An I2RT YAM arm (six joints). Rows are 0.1 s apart.
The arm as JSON. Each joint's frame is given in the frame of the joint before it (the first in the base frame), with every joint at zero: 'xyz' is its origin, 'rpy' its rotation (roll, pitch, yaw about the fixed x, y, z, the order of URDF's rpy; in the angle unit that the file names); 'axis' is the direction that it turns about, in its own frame. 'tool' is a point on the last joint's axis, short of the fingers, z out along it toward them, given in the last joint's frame.
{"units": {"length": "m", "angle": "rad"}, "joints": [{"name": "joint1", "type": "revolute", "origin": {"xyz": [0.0, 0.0, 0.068], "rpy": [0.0, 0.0, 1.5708]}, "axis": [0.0, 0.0, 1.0]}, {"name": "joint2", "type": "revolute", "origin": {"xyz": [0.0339, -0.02, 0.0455], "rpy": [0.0, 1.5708, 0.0]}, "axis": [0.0, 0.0, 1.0]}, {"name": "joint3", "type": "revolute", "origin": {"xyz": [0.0, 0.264, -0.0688], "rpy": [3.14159, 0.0, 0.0]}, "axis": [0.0, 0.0, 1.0]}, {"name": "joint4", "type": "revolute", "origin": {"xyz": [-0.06, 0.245, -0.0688], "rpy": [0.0, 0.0, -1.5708]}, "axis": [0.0, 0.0, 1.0]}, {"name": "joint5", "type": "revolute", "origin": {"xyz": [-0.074, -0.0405, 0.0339], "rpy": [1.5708, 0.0, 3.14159]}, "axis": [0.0, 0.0, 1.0]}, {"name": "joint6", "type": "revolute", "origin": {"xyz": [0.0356, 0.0, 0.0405], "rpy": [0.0, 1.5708, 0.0]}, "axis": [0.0, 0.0, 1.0]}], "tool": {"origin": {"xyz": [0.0, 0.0, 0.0], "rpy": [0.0, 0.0, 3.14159]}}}
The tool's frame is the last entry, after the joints.
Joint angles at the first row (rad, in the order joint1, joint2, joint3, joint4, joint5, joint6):
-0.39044 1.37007 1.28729 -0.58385 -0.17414 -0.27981
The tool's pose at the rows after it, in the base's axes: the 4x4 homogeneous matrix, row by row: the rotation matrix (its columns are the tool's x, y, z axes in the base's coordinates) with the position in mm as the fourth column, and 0 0 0 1 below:
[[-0.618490, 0.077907, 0.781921, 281.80], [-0.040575, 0.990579, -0.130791, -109.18], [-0.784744, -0.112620, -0.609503, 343.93], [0, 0, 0, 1]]
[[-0.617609, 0.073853, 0.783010, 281.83], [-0.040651, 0.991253, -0.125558, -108.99], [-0.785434, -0.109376, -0.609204, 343.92], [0, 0, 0, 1]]
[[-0.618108, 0.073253, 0.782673, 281.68], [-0.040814, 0.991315, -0.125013, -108.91], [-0.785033, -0.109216, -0.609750, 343.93], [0, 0, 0, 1]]
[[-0.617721, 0.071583, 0.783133, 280.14], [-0.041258, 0.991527, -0.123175, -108.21], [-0.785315, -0.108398, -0.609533, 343.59], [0, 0, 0, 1]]
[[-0.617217, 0.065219, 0.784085, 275.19], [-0.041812, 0.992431, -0.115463, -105.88], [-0.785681, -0.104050, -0.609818, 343.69], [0, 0, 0, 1]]
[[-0.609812, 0.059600, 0.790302, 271.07], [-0.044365, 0.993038, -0.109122, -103.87], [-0.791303, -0.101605, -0.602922, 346.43], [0, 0, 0, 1]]
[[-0.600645, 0.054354, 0.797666, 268.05], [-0.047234, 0.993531, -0.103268, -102.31], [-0.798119, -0.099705, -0.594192, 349.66], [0, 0, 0, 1]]
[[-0.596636, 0.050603, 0.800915, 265.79], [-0.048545, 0.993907, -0.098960, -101.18], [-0.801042, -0.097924, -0.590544, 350.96], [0, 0, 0, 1]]
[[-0.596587, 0.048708, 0.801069, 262.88], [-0.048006, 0.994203, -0.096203, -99.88], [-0.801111, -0.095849, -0.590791, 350.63], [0, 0, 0, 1]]
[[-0.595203, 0.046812, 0.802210, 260.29], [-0.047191, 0.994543, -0.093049, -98.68], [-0.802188, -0.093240, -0.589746, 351.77], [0, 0, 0, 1]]
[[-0.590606, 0.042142, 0.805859, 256.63], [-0.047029, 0.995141, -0.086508, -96.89], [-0.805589, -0.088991, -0.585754, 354.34], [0, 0, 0, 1]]
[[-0.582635, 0.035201, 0.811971, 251.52], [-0.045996, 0.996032, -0.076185, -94.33], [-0.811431, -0.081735, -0.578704, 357.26], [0, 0, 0, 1]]
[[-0.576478, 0.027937, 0.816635, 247.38], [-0.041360, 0.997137, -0.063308, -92.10], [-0.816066, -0.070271, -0.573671, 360.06], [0, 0, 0, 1]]
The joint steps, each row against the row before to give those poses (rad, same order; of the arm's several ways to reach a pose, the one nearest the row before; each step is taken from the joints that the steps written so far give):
-0.00001 -0.00001 -0.00115 -0.00001 -0.00344 -0.00115
0.00000 0.00003 0.00003 -0.00038 -0.00534 0.00000
0.00001 -0.00039 -0.00001 -0.00114 -0.00038 -0.00038
-0.00002 -0.00650 -0.00650 0.00000 -0.00192 -0.00039
0.00002 -0.01982 -0.01448 -0.00686 -0.00762 -0.00075
-0.00001 -0.01757 -0.00496 -0.00498 -0.00840 -0.00001
0.00000 -0.01333 -0.00038 -0.00304 -0.00839 0.00038
0.00000 -0.00954 -0.00307 -0.00265 -0.00534 0.00000
0.00000 -0.01183 -0.00954 -0.00305 -0.00267 0.00039
0.00002 -0.00994 -0.00268 -0.00650 -0.00341 0.00115
-0.00001 -0.01412 -0.00077 -0.00953 -0.00764 0.00152
0.00000 -0.02056 -0.00455 -0.00916 -0.01221 0.00344
0.00000 -0.01565 -0.00038 -0.01145 -0.01412 0.00610

